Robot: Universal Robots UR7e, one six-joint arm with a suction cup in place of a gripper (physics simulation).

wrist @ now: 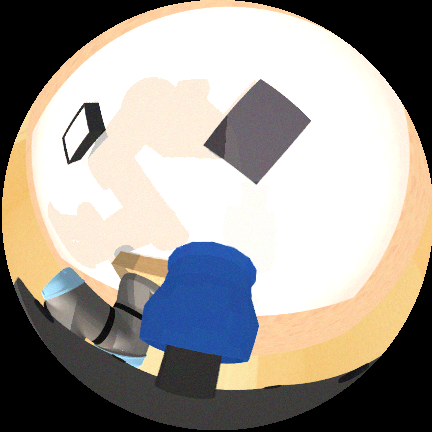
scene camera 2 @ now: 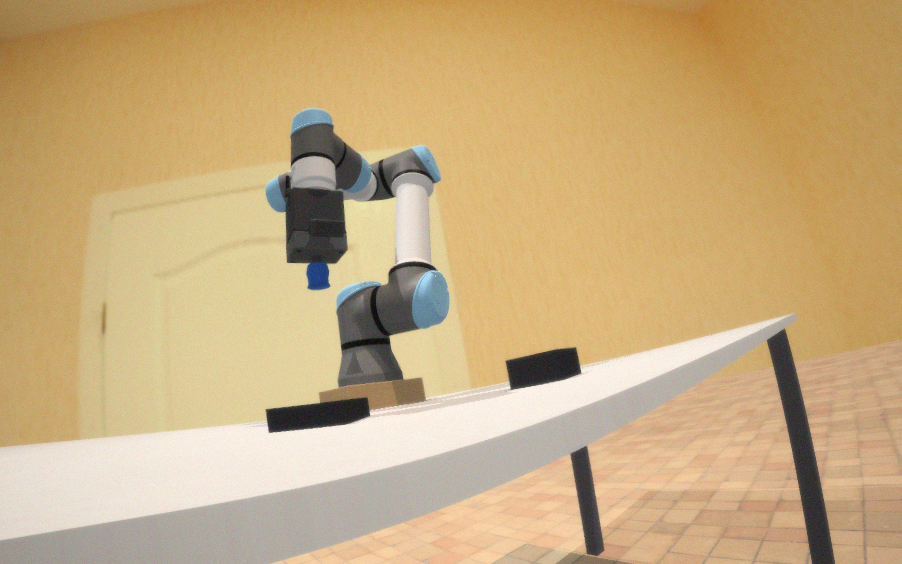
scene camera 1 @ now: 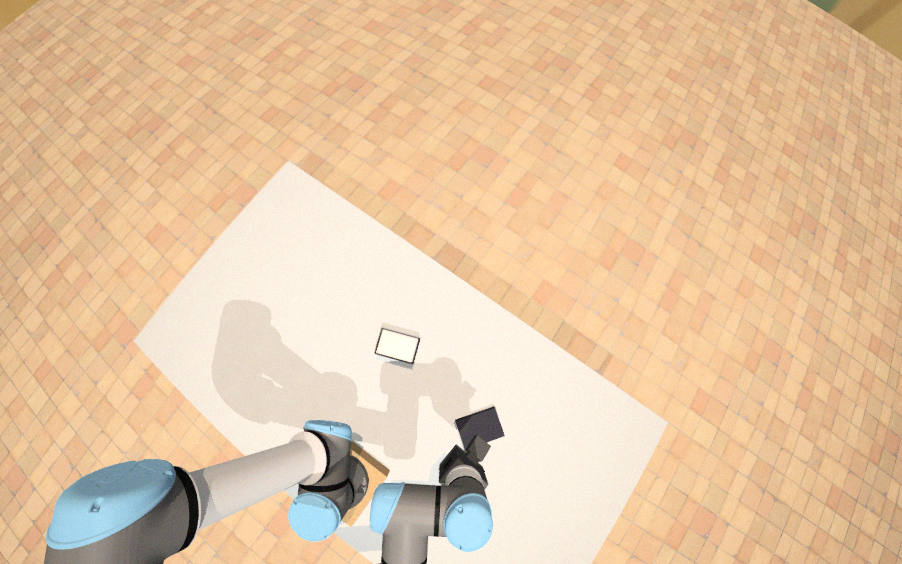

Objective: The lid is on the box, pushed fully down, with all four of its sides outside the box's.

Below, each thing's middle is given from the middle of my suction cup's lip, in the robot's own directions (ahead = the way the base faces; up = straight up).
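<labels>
From my suction cup: lid (scene camera 2: 342, 412), 30 mm to the right of it, 70 mm ahead, 200 mm below; box (scene camera 2: 555, 365), 70 mm ahead, 340 mm to the left, 190 mm below.
</labels>
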